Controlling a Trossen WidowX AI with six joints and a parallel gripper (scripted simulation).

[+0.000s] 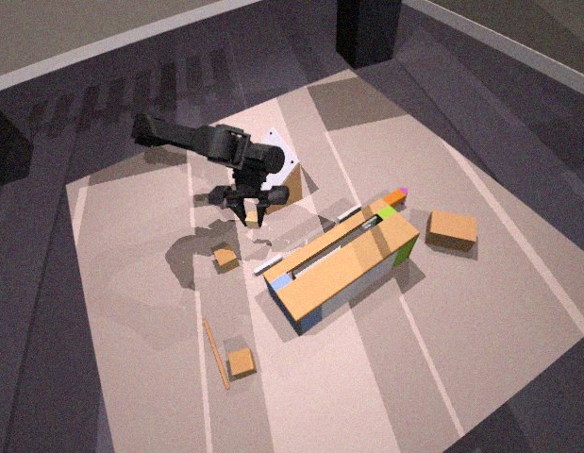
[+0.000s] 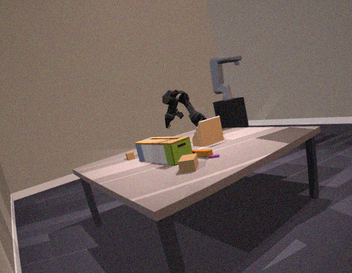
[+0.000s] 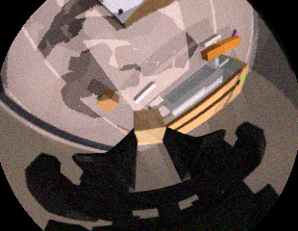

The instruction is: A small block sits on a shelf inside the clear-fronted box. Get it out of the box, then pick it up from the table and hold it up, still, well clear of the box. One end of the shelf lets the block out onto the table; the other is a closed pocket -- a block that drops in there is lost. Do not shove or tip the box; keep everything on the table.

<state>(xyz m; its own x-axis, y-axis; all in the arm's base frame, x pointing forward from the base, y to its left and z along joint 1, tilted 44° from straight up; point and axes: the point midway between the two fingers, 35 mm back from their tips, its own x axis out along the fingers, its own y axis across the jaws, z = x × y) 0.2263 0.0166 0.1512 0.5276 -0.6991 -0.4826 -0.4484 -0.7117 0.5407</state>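
Now: gripper tip 10 mm to the right of the tan block, 10 mm below it and 10 mm past it. Round my gripper tip: long box (180 mm to the left, 110 mm below, 100 mm ahead); thin stick (210 mm ahead, 190 mm to the right, 160 mm below).
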